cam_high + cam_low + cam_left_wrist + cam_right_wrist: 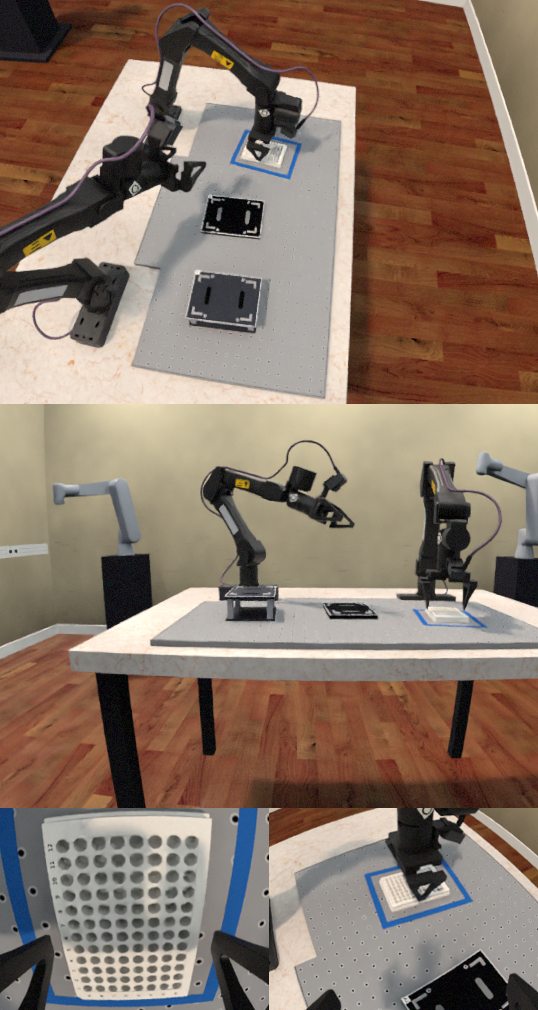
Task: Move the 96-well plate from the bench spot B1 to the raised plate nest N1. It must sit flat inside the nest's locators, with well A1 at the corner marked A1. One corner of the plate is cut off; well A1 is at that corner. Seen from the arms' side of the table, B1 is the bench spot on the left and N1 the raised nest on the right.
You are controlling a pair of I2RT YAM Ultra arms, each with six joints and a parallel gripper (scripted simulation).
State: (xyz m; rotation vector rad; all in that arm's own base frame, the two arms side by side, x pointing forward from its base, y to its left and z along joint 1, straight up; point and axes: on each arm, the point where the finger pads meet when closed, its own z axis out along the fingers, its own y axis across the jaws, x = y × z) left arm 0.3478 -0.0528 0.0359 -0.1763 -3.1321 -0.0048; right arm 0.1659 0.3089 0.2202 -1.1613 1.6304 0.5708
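Right now my left hand is 20 mm above the white 96-well plate and 10 mm short of it. Also, from my left hand: A1 mark 450 mm to the right, 110 mm behind, 30 mm above.
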